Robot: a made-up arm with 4 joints. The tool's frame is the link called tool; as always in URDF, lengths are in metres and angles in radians.
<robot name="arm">
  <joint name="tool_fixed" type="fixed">
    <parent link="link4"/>
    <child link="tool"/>
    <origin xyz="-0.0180 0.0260 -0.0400" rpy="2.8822 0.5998 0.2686"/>
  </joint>
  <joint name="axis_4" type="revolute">
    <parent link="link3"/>
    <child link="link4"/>
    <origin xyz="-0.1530 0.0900 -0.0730"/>
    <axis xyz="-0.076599 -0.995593 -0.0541"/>
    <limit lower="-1.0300" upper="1.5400" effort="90" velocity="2.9"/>
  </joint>
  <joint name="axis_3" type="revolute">
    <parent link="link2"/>
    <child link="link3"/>
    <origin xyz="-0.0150 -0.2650 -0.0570"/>
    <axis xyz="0 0 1"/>
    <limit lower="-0.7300" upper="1.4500" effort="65" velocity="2"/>
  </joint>
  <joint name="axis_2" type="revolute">
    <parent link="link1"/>
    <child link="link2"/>
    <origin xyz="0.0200 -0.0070 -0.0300"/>
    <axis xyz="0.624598 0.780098 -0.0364"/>
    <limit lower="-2.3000" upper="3.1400" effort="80" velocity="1.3"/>
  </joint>
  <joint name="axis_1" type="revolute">
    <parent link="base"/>
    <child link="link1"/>
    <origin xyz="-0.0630 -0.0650 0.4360"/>
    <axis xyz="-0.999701 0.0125 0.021"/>
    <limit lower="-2.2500" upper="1.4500" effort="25" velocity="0.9"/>
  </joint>
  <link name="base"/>
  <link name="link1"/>
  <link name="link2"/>
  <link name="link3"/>
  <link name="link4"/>
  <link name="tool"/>
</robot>
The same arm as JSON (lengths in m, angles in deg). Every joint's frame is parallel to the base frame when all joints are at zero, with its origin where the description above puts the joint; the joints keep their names.
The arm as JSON. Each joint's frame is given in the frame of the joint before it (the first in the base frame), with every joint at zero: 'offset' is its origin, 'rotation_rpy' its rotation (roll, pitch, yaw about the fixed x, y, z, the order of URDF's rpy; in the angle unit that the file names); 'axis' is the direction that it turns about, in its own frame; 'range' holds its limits. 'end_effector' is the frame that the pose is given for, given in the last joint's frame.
{"length_unit": "m", "angle_unit": "deg", "chain": [{"id": "axis_1", "offset": [-0.063, -0.065, 0.436], "rotation_rpy": [0.0, 0.0, 0.0], "axis": [-0.999701, 0.0125, 0.021], "range": [-128.92, 83.08]}, {"id": "axis_2", "offset": [0.02, -0.007, -0.03], "rotation_rpy": [0.0, 0.0, 0.0], "axis": [0.624598, 0.780098, -0.0364], "range": [-131.78, 179.91]}, {"id": "axis_3", "offset": [-0.015, -0.265, -0.057], "rotation_rpy": [0.0, 0.0, 0.0], "axis": [0.0, 0.0, 1.0], "range": [-41.83, 83.08]}, {"id": "axis_4", "offset": [-0.153, 0.09, -0.073], "rotation_rpy": [0.0, 0.0, 0.0], "axis": [-0.076599, -0.995593, -0.0541], "range": [-59.01, 88.24]}], "end_effector": {"offset": [-0.018, 0.026, -0.04], "rotation_rpy": [165.14, 34.37, 15.39]}}
